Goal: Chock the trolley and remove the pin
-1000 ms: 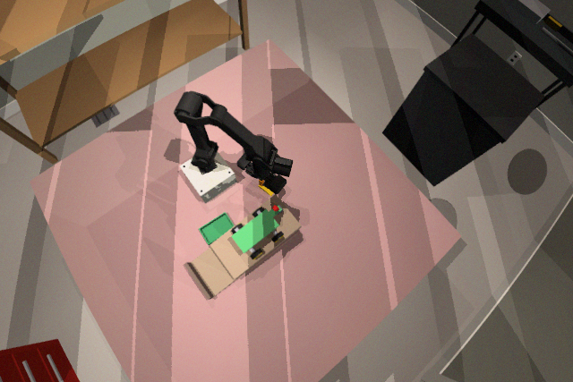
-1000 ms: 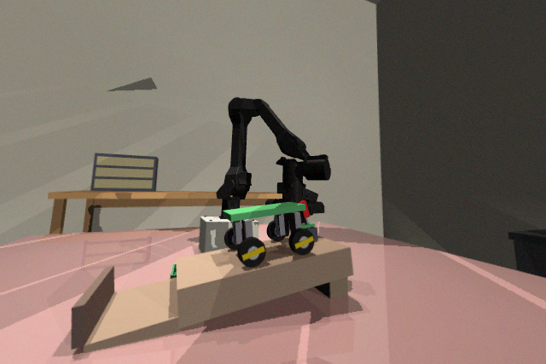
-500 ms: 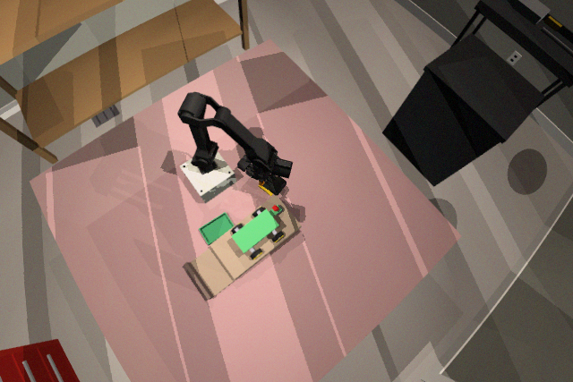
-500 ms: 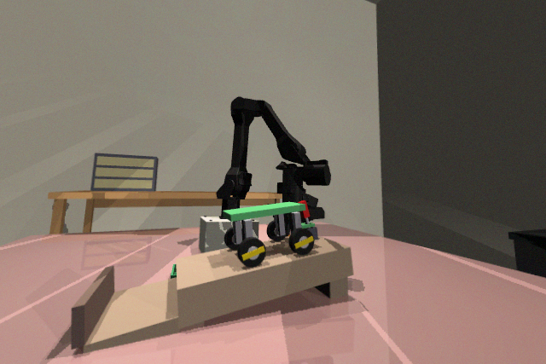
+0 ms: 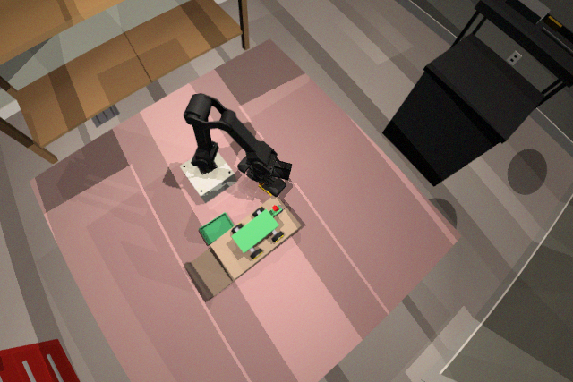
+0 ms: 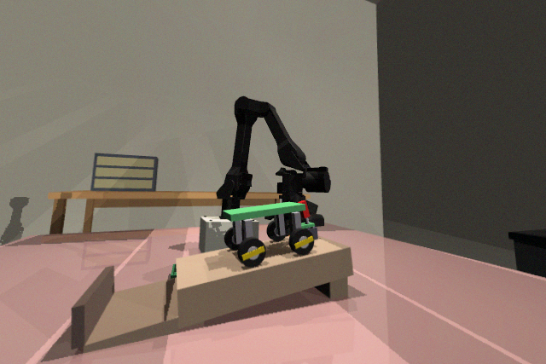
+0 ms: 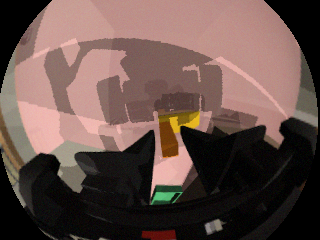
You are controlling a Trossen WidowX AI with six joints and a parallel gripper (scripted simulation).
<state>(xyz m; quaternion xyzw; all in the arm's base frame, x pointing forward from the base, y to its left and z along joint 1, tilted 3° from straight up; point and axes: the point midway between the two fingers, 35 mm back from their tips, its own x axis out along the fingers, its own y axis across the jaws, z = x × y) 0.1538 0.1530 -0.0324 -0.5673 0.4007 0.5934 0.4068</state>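
My gripper tip is 14 cm short of the red-headed stop pin, 10 cm below it and 2 cm to the left of it. The rest, counted from my gripper tip: yellow chock: 2 cm ahead, 1 cm to the left, 1 cm below; then brown ramp: 17 cm ahead, 13 cm to the right, 2 cm above; then green-decked trolley: 17 cm ahead, 12 cm to the right, 8 cm above.
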